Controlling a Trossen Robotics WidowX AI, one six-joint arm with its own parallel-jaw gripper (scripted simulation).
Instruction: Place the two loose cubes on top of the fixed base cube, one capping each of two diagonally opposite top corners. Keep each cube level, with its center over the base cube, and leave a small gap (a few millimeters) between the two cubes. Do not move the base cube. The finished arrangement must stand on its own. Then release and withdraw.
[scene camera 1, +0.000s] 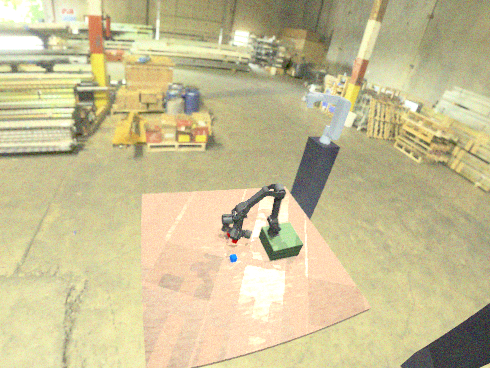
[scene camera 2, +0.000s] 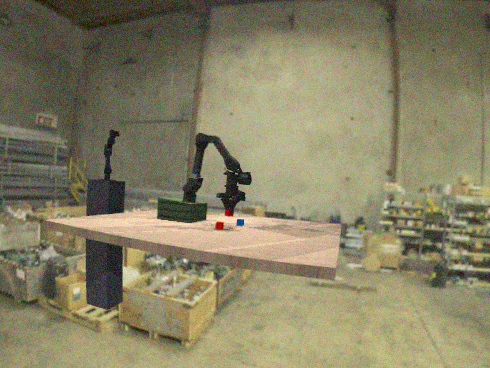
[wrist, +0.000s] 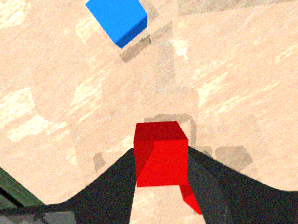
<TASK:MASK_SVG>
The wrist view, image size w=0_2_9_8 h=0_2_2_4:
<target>my gripper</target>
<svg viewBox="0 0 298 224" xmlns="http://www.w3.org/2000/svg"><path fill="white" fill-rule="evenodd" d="M134 148L130 148L100 176L64 202L0 209L0 224L130 224L137 180ZM188 146L187 179L206 224L298 224L298 190L281 190L270 187Z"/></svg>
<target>red cube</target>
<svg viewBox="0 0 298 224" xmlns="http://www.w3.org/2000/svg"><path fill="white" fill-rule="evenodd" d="M177 121L136 123L133 145L137 187L187 184L188 138Z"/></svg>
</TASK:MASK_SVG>
